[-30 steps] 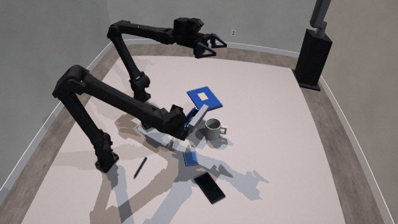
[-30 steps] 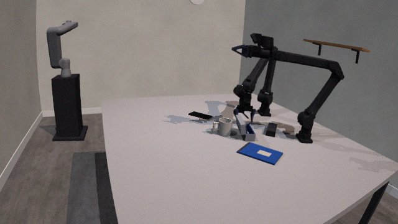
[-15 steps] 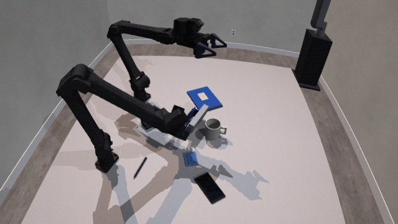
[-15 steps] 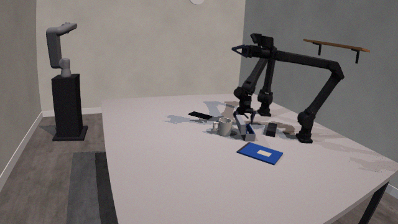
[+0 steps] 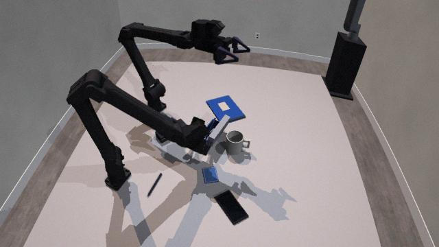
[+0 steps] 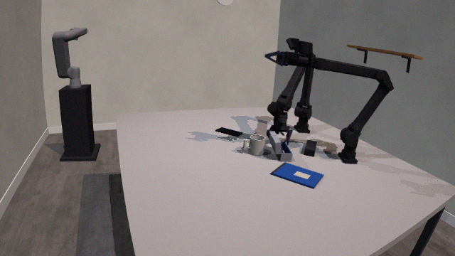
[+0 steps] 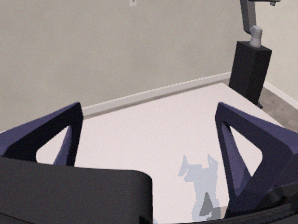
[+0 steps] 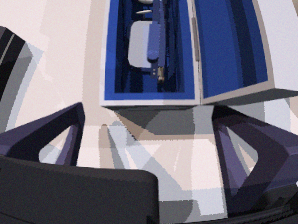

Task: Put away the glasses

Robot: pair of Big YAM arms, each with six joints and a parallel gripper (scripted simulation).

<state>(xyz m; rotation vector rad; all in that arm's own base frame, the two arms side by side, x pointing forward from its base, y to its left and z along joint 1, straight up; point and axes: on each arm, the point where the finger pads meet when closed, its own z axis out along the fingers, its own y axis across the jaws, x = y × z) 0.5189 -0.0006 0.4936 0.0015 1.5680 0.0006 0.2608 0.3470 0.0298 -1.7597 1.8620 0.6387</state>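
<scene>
My left gripper is now 10 cm past the glasses case, 3 cm to the right of it and 45 cm above it. Round my left hand: grey mug: 1 cm ahead, 1 cm to the right, 46 cm below; then black box: 32 cm behind, 2 cm to the left, 47 cm below; then small blue notepad: 7 cm behind, 19 cm to the right, 49 cm below.
</scene>
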